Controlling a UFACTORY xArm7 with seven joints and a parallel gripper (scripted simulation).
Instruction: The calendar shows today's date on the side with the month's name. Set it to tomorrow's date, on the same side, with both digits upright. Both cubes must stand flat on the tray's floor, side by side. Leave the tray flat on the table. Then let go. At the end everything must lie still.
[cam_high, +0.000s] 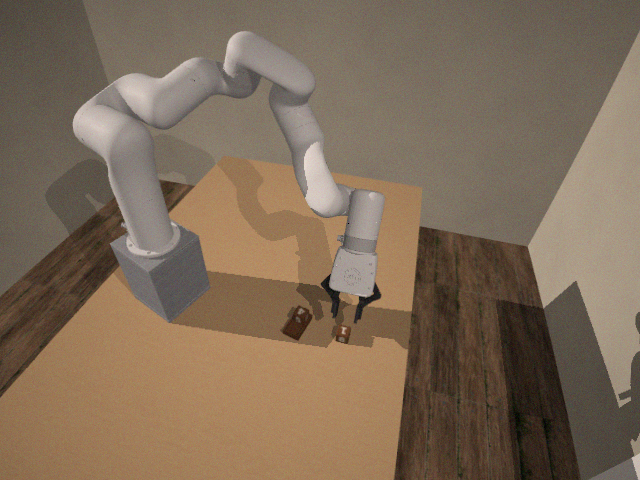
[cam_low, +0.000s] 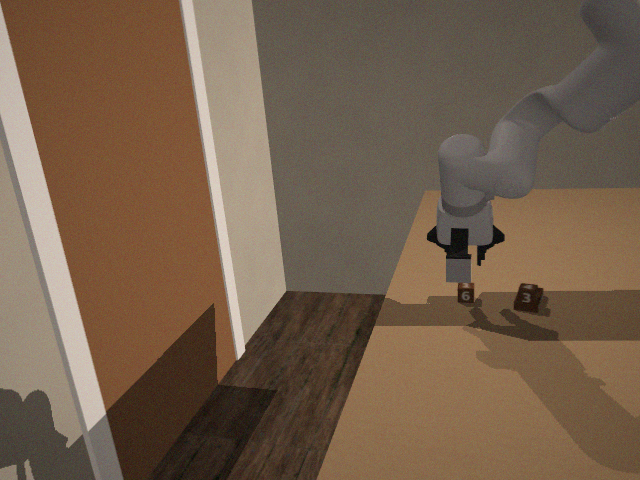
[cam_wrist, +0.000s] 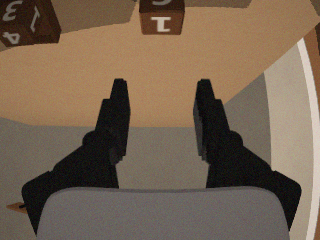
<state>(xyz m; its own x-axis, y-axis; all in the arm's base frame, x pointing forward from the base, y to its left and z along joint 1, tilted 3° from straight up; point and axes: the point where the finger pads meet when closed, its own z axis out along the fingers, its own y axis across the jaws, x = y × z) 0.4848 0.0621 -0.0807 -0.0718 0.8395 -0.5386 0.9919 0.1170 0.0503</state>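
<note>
Now: hand 90 mm above the digit cube and 10 mm to the left of it. From my hand the other things lie so: brown calendar tray (120 mm behind, 90 mm below, 20 mm to the right).
</note>
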